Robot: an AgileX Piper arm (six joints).
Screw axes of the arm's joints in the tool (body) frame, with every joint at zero. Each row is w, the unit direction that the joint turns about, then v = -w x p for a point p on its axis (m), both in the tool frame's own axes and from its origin. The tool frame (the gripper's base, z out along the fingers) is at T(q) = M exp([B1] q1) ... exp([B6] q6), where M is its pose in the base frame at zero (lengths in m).
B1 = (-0.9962, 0, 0.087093, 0, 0.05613, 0)
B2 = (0, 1, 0, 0.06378, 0, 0.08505)
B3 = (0, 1, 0, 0.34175, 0, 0.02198)
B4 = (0, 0, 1, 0, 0, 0)
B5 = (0, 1, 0, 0.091, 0, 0)
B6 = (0, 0, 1, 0, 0, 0)
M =
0.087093 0 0.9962 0.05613
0 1 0 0
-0.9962 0 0.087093 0.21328
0 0 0 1
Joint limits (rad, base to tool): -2.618..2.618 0..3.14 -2.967..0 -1.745..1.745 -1.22..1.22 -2.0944..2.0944
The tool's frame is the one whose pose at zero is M.
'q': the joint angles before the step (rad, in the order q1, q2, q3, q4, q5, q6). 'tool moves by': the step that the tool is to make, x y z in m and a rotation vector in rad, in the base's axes. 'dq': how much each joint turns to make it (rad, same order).
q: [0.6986, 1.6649, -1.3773, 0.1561, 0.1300, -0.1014]
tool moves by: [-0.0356, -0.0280, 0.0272, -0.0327, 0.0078, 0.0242]
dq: [0.0000, -0.1631, 0.0727, -0.0087, 0.1192, -0.0152]
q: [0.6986, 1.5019, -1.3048, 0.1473, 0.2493, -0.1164]
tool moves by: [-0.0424, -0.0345, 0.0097, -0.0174, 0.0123, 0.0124]
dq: [-0.0001, -0.1894, 0.1379, -0.0018, 0.0731, -0.0048]
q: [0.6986, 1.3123, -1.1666, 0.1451, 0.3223, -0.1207]
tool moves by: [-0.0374, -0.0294, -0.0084, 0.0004, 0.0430, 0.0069]
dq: [-0.0001, -0.1659, 0.1506, 0.0294, 0.0487, -0.0019]
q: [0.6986, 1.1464, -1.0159, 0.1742, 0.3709, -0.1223]
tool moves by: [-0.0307, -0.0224, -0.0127, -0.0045, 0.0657, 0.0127]
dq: [0.0005, -0.1331, 0.1149, 0.0375, 0.0727, 0.0010]
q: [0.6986, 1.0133, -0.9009, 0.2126, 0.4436, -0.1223]
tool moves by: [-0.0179, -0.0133, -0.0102, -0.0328, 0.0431, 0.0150]
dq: [0.0002, -0.0766, 0.0615, 0.0021, 0.0708, 0.0003]
